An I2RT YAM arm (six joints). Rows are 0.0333 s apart.
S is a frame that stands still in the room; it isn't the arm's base.
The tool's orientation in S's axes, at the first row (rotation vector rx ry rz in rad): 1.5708 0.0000 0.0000
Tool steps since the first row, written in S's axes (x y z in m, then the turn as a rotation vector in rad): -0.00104 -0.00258 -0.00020 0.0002 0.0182 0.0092; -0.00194 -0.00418 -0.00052 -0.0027 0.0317 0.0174; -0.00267 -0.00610 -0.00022 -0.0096 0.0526 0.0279; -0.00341 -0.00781 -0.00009 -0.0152 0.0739 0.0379; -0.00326 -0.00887 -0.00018 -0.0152 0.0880 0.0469; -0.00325 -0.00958 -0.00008 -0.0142 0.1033 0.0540; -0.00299 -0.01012 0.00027 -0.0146 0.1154 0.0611; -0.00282 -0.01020 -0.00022 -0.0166 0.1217 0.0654; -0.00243 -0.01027 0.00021 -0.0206 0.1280 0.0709
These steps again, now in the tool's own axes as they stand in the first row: -0.00104 -0.00020 0.00258 0.0002 0.0092 -0.0182; -0.00194 -0.00052 0.00418 -0.0027 0.0174 -0.0317; -0.00267 -0.00022 0.00610 -0.0096 0.0279 -0.0526; -0.00341 -0.00009 0.00781 -0.0152 0.0379 -0.0739; -0.00326 -0.00018 0.00887 -0.0152 0.0469 -0.0880; -0.00325 -0.00008 0.00958 -0.0142 0.0540 -0.1033; -0.00299 0.00027 0.01012 -0.0146 0.0611 -0.1154; -0.00282 -0.00022 0.01020 -0.0166 0.0654 -0.1217; -0.00243 0.00021 0.01027 -0.0206 0.0709 -0.1280
